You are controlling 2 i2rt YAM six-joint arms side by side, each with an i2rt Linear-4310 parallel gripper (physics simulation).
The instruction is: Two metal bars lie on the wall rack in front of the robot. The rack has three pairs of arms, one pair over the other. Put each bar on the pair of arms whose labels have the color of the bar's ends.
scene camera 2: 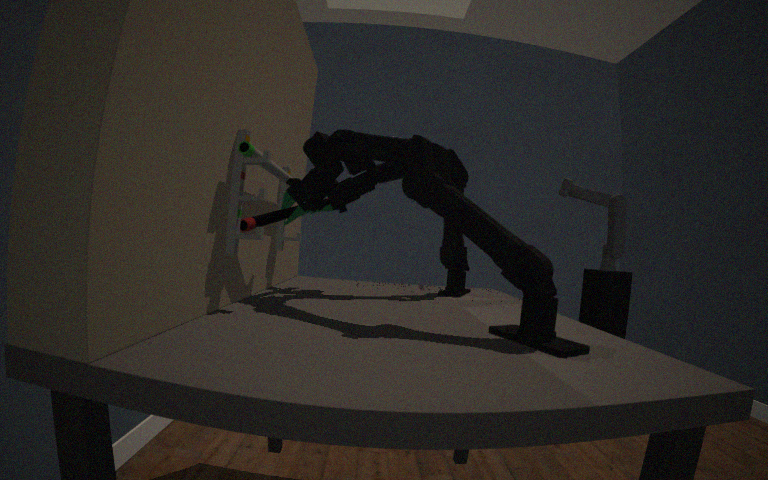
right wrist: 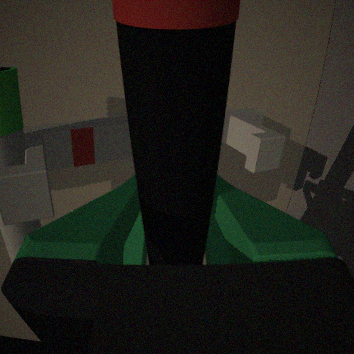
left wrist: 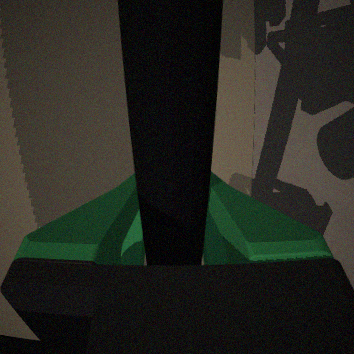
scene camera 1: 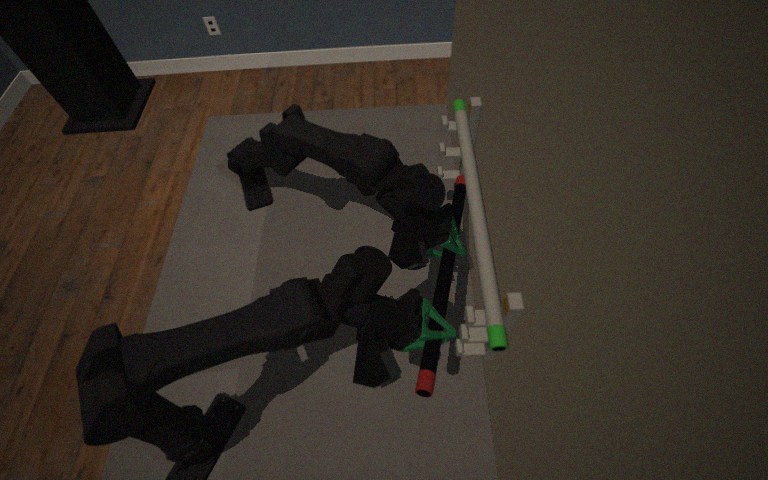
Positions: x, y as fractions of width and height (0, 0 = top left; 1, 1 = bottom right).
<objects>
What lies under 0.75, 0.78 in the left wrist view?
My left gripper.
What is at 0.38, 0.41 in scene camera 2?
My left gripper.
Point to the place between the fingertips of my right gripper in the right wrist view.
0.50, 0.50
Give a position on a beige wall panel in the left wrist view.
0.20, 0.40
</objects>
